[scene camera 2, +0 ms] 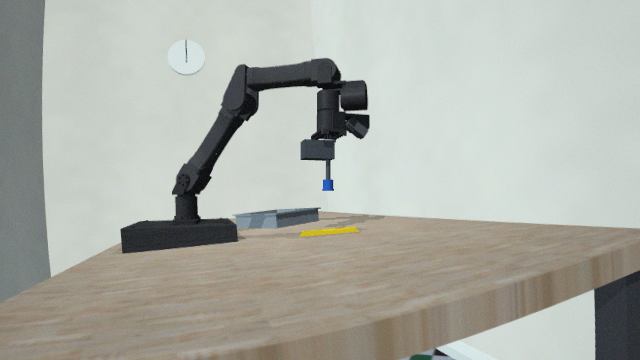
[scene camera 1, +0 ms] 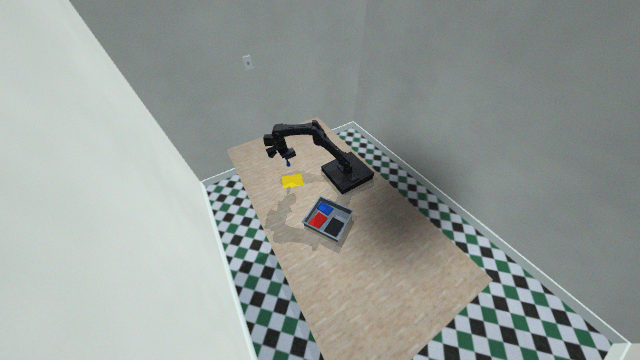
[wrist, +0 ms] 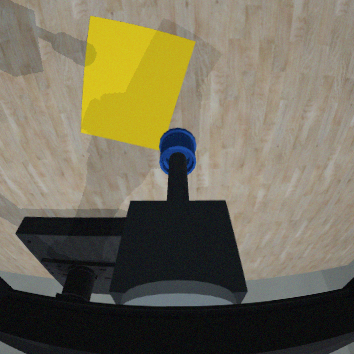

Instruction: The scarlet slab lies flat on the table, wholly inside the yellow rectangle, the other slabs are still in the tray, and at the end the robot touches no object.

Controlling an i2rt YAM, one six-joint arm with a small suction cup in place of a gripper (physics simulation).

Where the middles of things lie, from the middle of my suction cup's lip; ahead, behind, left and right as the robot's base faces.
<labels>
Now: the yellow rectangle (wrist: 132,75) 1 cm ahead of my suction cup, 6 cm to the left of it and 12 cm below it. Also, from my suction cup: grey tray (scene camera 2: 278,218) (6 cm behind, 47 cm to the left, 9 cm below).
</labels>
